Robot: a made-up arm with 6 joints.
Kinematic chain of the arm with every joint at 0, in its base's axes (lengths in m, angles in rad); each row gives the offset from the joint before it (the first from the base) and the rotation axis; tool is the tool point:
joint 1: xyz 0 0 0.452 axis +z
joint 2: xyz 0 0 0 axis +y
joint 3: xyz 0 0 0.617 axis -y
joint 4: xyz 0 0 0 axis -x
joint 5: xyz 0.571 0 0 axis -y
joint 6: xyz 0 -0.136 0 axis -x
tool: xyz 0 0 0
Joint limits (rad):
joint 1: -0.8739..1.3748
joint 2: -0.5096..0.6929
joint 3: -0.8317..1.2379
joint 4: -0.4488..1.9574
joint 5: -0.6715..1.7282
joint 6: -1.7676..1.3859
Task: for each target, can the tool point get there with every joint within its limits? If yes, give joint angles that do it. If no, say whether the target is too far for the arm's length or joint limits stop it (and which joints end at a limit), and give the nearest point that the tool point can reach.
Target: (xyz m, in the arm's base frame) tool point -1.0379 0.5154 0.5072
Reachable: no: joint limits stop it (at a limit: joint 1, joint 3, joint 4) | nearest point 0.0558 0.5443 0.5511 | short by 1.095 m
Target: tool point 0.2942 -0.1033 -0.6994
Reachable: no: joint limits stop it (at a limit: joint 2, joint 3, joint 4) | nearest point 0.3602 -0.1265 0.3536 | short by 1.055 m
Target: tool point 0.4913 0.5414 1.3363
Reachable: yes | joints 0.9699 0.3985 0.8139 0.7542 -0.2190 1.0832
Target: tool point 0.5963 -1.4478 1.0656
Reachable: no: too far | nearest point 0.5123 -0.8239 0.9983 | short by 0.633 m
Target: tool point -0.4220 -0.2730 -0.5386
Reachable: no: joint limits stop it (at a limit: joint 1, joint 2, joint 3, joint 4) | nearest point 0.1381 -0.3559 0.3536 | short by 1.057 m
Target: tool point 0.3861 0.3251 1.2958
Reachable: yes | joints 0.9717 -0.0607 0.3694 -0.0820 1.0589 -0.9277
